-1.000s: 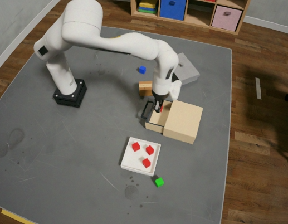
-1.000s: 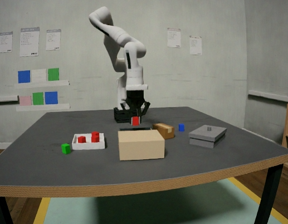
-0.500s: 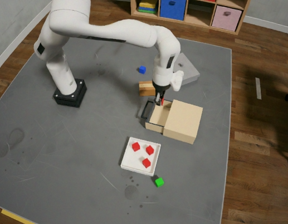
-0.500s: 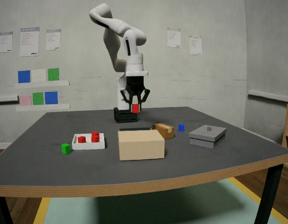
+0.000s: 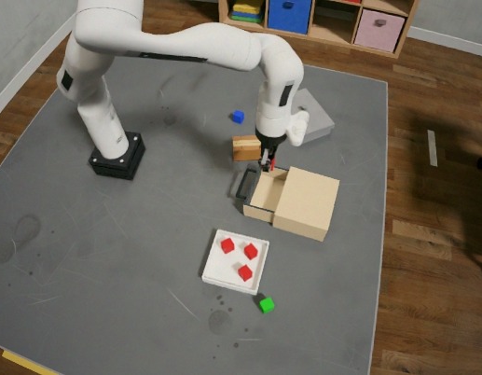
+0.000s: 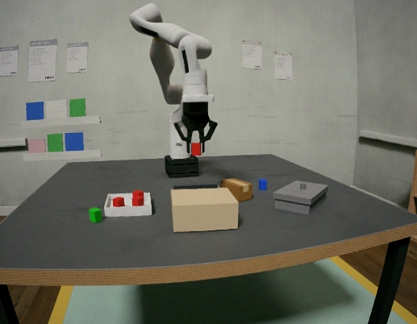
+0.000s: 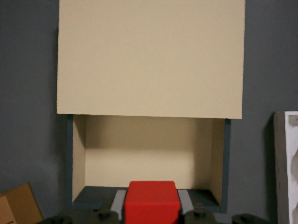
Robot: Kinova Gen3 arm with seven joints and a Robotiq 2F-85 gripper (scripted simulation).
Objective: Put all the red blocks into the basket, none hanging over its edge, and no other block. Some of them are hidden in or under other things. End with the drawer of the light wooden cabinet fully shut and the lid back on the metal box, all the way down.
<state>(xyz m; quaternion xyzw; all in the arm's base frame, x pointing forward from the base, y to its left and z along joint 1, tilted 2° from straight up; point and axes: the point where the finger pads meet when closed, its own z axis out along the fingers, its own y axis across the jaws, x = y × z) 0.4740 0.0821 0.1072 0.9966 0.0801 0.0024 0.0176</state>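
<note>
Right now my hand is 20 mm short of the white basket, 220 mm to the left of it and 180 mm above it. The rest, counted from my hand: cardboard box (110 mm behind, 140 mm to the left, 150 mm below); green block (140 mm ahead, 290 mm to the right, 170 mm below); light wooden cabinet (70 mm ahead, 10 mm to the left, 150 mm below).
</note>
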